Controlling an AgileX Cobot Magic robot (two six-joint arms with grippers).
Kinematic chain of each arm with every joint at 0, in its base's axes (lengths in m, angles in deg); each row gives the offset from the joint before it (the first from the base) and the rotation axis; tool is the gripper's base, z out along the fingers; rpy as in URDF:
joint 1: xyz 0 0 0.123 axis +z
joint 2: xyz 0 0 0 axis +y
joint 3: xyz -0.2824 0 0.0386 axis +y
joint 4: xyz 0.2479 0 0.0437 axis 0.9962 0 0.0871
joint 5: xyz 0 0 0 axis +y
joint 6: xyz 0.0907 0 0.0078 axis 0.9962 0 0.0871
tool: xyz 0 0 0 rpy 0 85 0
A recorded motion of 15 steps. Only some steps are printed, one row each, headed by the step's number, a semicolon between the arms.
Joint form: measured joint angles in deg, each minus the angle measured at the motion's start. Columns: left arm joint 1, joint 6, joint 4, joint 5, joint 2, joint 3; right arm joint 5, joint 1, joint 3, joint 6, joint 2, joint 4.
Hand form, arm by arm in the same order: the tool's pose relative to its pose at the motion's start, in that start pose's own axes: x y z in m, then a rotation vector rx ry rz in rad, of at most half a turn. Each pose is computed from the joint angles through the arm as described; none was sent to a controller.
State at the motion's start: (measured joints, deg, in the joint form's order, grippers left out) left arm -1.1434 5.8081 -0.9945 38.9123 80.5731 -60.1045; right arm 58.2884 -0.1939 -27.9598 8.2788 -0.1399 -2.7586
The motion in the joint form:
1: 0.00 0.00 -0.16 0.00 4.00 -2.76; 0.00 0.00 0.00 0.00 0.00 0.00
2: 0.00 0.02 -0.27 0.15 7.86 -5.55; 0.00 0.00 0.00 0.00 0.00 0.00
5: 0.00 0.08 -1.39 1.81 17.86 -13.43; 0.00 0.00 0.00 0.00 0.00 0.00
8: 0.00 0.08 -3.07 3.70 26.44 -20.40; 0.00 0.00 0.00 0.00 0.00 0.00
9: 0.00 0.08 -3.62 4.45 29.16 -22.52; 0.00 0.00 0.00 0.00 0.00 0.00
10: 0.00 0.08 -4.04 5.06 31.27 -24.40; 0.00 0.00 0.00 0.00 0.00 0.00
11: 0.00 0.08 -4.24 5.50 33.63 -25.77; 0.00 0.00 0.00 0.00 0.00 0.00
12: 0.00 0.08 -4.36 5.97 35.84 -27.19; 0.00 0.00 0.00 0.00 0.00 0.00
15: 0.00 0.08 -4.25 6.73 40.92 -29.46; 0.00 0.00 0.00 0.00 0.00 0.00
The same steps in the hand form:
1: -0.0101 0.0009 0.0154 0.0036 0.0214 -0.0024; 0.0000 0.0000 0.0000 0.0000 0.0000 0.0000
2: -0.0194 0.0018 0.0308 0.0067 0.0425 -0.0038; 0.0000 0.0000 0.0000 0.0000 0.0000 0.0000
5: -0.0403 0.0029 0.0726 0.0248 0.1069 -0.0187; 0.0000 0.0000 0.0000 0.0000 0.0000 0.0000
8: -0.0532 0.0025 0.1116 0.0486 0.1658 -0.0422; 0.0000 0.0000 0.0000 0.0000 0.0000 0.0000
9: -0.0555 0.0022 0.1247 0.0568 0.1886 -0.0499; 0.0000 0.0000 0.0000 0.0000 0.0000 0.0000
10: -0.0580 0.0020 0.1345 0.0629 0.2027 -0.0556; 0.0000 0.0000 0.0000 0.0000 0.0000 0.0000
11: -0.0570 0.0018 0.1474 0.0671 0.2273 -0.0589; 0.0000 0.0000 0.0000 0.0000 0.0000 0.0000
12: -0.0563 0.0017 0.1591 0.0703 0.2491 -0.0608; 0.0000 0.0000 0.0000 0.0000 0.0000 0.0000
15: -0.0483 0.0013 0.1885 0.0739 0.3113 -0.0608; 0.0000 0.0000 0.0000 0.0000 0.0000 0.0000

